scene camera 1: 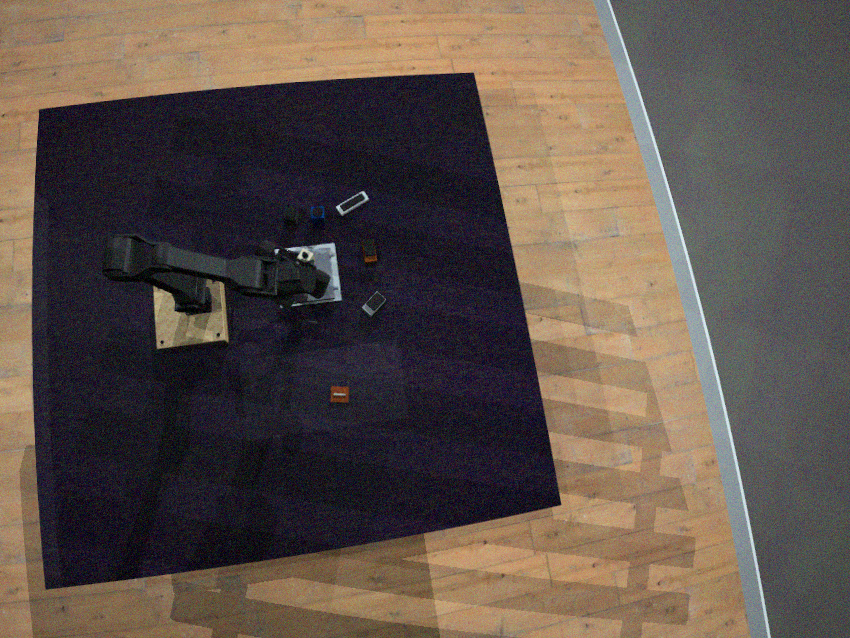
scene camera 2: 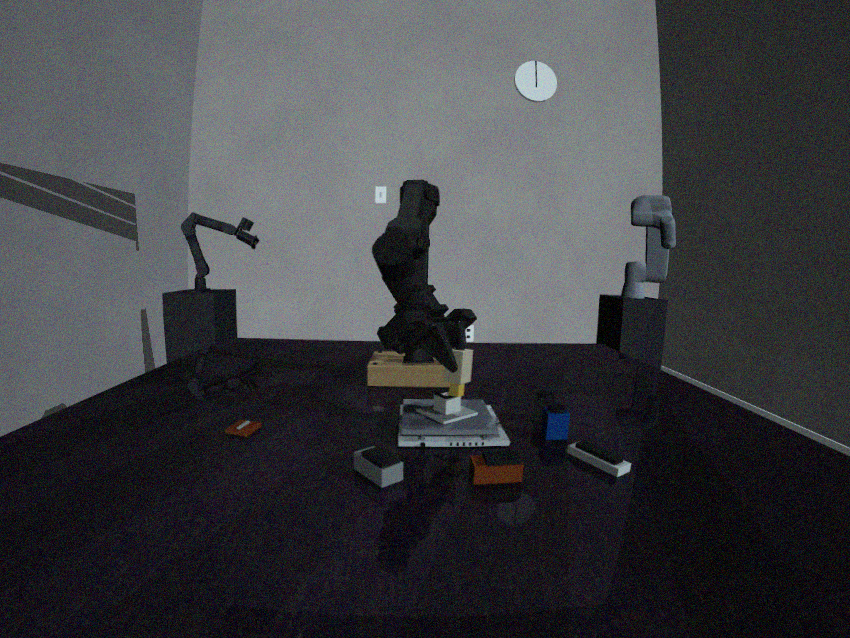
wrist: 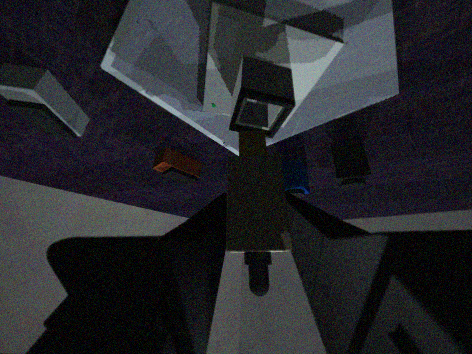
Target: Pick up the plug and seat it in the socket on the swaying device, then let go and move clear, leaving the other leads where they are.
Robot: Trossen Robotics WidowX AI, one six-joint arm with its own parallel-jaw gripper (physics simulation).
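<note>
My gripper [scene camera 1: 302,260] [scene camera 2: 456,358] [wrist: 254,198] is shut on the plug [scene camera 1: 305,254] [scene camera 2: 461,369] [wrist: 258,200], a cream block with a yellow tip in scene camera 2, dark with shadow in the wrist view. The plug is upright, tip down. The socket [scene camera 2: 446,403] [wrist: 266,80], a small square open-topped box, stands on a pale plate on the grey-white device [scene camera 1: 335,274] [scene camera 2: 411,430] [wrist: 365,70]. In the wrist view the tip overlaps the socket's lower rim; in scene camera 2 it is behind and slightly above the socket. I cannot tell whether they touch.
Around the device lie a blue box [scene camera 1: 317,212] [scene camera 2: 557,424] [wrist: 296,170], a black box [scene camera 1: 291,214] [wrist: 351,157], an orange box [scene camera 1: 370,258] [scene camera 2: 497,473] [wrist: 180,162], a grey box [scene camera 1: 374,303] [scene camera 2: 387,472] and a white bar [scene camera 2: 597,460]. A flat orange piece [scene camera 1: 339,399] lies farther off.
</note>
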